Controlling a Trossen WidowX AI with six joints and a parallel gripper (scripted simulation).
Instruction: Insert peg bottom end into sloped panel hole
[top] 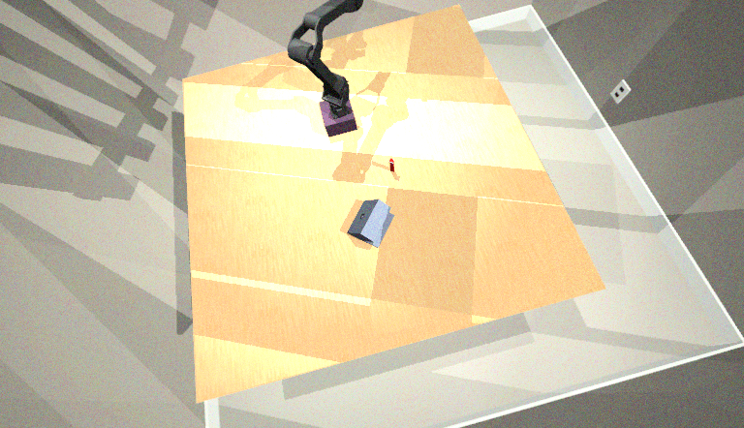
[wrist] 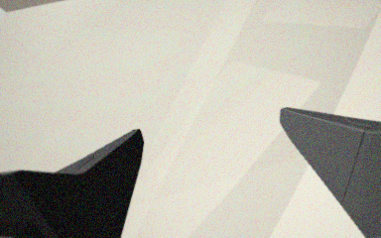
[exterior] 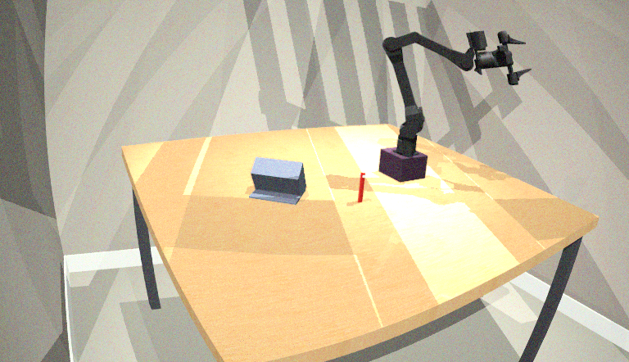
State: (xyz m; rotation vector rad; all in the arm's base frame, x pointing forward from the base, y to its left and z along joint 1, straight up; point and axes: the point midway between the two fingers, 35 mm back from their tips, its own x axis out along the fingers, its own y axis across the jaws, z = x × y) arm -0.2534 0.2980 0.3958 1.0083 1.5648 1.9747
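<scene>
The thin red peg is 560 mm ahead of my gripper tip, 220 mm to the right of it and 430 mm below it. From my gripper tip the other things lie so: grey-blue sloped panel 720 mm ahead, 380 mm to the right, 450 mm below.
</scene>
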